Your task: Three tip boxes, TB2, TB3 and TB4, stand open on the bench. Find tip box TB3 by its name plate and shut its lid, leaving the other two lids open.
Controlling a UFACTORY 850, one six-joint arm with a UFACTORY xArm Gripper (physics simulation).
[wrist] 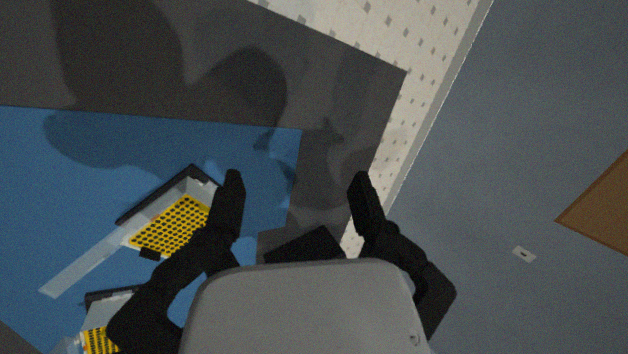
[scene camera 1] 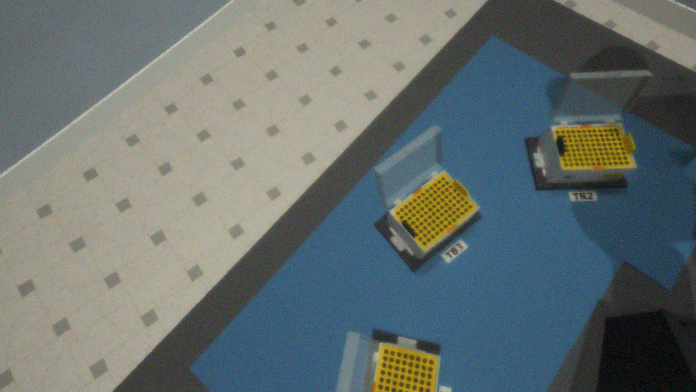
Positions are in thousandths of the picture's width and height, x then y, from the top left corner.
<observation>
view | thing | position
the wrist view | my gripper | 477,513
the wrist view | blue mat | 122,490
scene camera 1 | blue mat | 736,777
</observation>
